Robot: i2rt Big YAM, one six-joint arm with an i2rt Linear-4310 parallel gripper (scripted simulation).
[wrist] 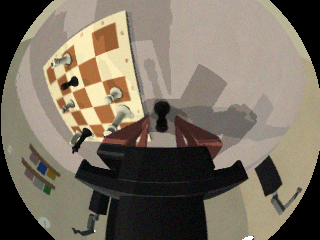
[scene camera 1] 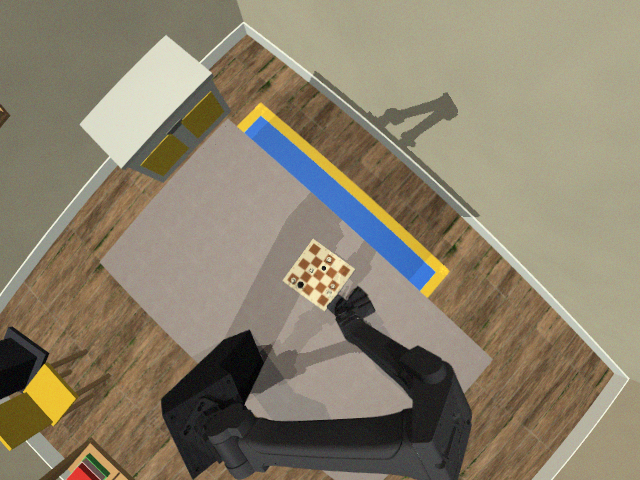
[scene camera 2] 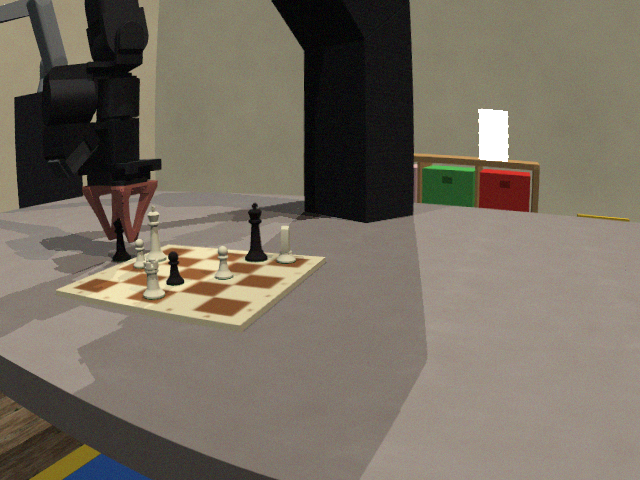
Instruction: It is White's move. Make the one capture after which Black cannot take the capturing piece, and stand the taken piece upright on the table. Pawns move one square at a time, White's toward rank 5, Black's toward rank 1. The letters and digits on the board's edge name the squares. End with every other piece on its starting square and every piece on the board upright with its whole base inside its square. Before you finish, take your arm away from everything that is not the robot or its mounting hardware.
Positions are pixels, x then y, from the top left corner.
chessboard: wrist 101,55; scene camera 1; scene camera 2
same spot on chessboard: (scene camera 1: 337,272) = (scene camera 2: 122,281)
